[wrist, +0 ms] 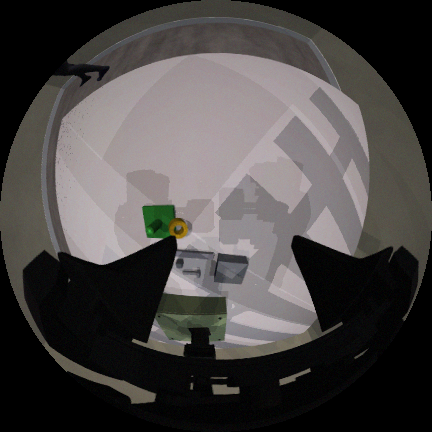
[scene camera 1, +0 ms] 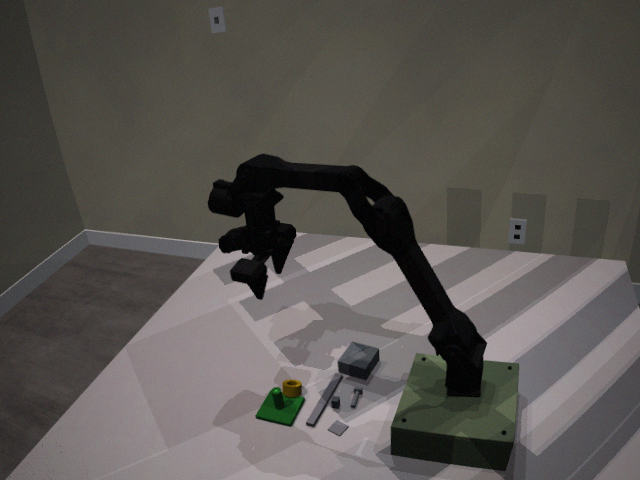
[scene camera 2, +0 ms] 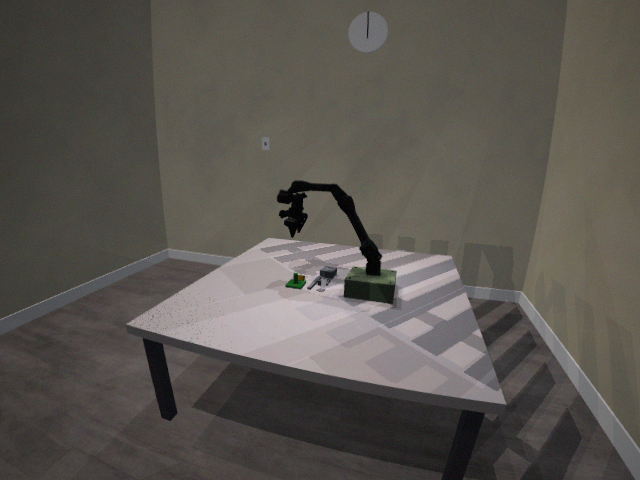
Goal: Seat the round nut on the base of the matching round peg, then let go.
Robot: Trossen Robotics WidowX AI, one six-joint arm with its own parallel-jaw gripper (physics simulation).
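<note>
The round nut is a yellow ring (scene camera 1: 292,391) (scene camera 2: 300,277) (wrist: 185,229). It lies flat at the edge of a square green base (scene camera 1: 279,415) (scene camera 2: 295,284) (wrist: 159,214), near one corner; I cannot tell whether they touch. A round green peg (scene camera 1: 278,398) (scene camera 2: 295,277) (wrist: 154,227) stands upright on that base, beside the nut and not through it. My gripper (scene camera 1: 269,285) (scene camera 2: 296,233) (wrist: 236,242) is open and empty, pointing down high above the table. In the wrist view the nut and peg lie to the left, close to the left fingertip.
A grey box (scene camera 1: 358,360) (scene camera 2: 328,272) (wrist: 231,269), a long grey bar (scene camera 1: 324,400), a small dark cube (scene camera 1: 335,401), a bolt-like piece (scene camera 1: 356,397) and a flat tile (scene camera 1: 338,427) lie between the green base and the arm's olive mounting block (scene camera 1: 454,413) (scene camera 2: 370,286).
</note>
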